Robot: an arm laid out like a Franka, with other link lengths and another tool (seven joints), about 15 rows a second.
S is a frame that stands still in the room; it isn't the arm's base.
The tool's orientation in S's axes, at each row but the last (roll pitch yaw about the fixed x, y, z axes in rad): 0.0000, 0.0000, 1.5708; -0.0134, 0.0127, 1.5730; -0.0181, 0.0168, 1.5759; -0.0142, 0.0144, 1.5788; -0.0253, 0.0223, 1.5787; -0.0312, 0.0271, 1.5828; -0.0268, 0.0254, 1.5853; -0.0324, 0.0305, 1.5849; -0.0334, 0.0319, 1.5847; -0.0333, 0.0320, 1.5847; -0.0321, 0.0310, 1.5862; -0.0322, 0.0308, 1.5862
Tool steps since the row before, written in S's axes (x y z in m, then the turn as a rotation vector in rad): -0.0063, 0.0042, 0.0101, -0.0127, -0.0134, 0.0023; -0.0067, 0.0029, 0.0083, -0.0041, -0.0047, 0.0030; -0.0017, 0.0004, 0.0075, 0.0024, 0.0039, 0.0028; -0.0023, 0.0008, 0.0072, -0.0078, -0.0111, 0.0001; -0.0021, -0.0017, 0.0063, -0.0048, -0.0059, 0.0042; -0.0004, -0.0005, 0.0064, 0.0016, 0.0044, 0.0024; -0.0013, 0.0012, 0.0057, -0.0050, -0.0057, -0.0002; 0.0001, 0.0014, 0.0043, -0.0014, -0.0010, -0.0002; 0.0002, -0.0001, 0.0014, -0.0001, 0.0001, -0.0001; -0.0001, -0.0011, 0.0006, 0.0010, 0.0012, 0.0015; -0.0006, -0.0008, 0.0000, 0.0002, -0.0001, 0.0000; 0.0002, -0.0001, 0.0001, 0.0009, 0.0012, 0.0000
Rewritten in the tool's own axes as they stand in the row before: 0.0042, 0.0063, 0.0101, -0.0134, 0.0127, 0.0023; 0.0028, 0.0066, 0.0084, -0.0047, 0.0041, 0.0030; 0.0003, 0.0016, 0.0075, 0.0038, -0.0025, 0.0028; 0.0007, 0.0022, 0.0072, -0.0110, 0.0079, 0.0001; -0.0018, 0.0020, 0.0063, -0.0060, 0.0047, 0.0042; -0.0007, 0.0002, 0.0064, 0.0043, -0.0017, 0.0025; 0.0011, 0.0011, 0.0058, -0.0056, 0.0051, -0.0002; 0.0013, -0.0003, 0.0043, -0.0010, 0.0014, -0.0002; -0.0001, -0.0002, 0.0014, 0.0001, 0.0001, -0.0001; -0.0011, 0.0001, 0.0006, 0.0011, -0.0011, 0.0015; -0.0008, 0.0006, 0.0000, -0.0001, -0.0002, 0.0000; -0.0001, -0.0002, 0.0001, 0.0012, -0.0009, 0.0000
